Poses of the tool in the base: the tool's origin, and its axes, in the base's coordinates. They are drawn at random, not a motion.
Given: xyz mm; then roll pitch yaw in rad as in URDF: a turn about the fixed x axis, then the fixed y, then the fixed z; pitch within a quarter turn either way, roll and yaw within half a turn.
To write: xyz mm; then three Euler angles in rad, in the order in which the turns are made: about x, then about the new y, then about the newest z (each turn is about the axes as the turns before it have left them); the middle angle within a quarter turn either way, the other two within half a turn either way. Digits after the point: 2 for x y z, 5 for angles.
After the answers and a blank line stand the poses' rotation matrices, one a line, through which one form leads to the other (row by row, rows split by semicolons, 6 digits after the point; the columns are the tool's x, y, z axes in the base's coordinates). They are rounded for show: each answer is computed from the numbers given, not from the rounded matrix.
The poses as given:
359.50 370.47 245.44 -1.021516 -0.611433 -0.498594
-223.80 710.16 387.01 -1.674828 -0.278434 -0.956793
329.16 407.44 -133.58 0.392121 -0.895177 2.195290
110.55 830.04 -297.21 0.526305 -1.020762 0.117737
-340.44 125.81 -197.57 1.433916 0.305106 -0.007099
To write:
359.50 370.47 245.44 -1.12405 0.14515 -0.75717
-223.80 710.16 387.01 -1.75047 0.97798 -0.13035
329.16 407.44 -133.58 0.55905 0.82072 2.13695
110.55 830.04 -297.21 0.91335 -0.73829 0.79281
-340.44 125.81 -197.57 1.44020 0.03396 -0.30335

0.719139 0.679645 0.144643; -0.391555 0.224392 0.892375; 0.574041 -0.698377 0.427488
0.553955 0.072620 0.829373; -0.785870 -0.283263 0.549701; 0.274850 -0.956289 -0.099845
-0.365652 -0.575332 0.731636; 0.507346 -0.782226 -0.361557; 0.780320 0.238989 0.577915
0.519098 -0.526853 -0.673025; 0.061401 0.808379 -0.585452; 0.852507 0.262582 0.451977
0.953791 0.298546 0.033956; -0.006771 0.134337 -0.990913; -0.300394 0.944894 0.130151

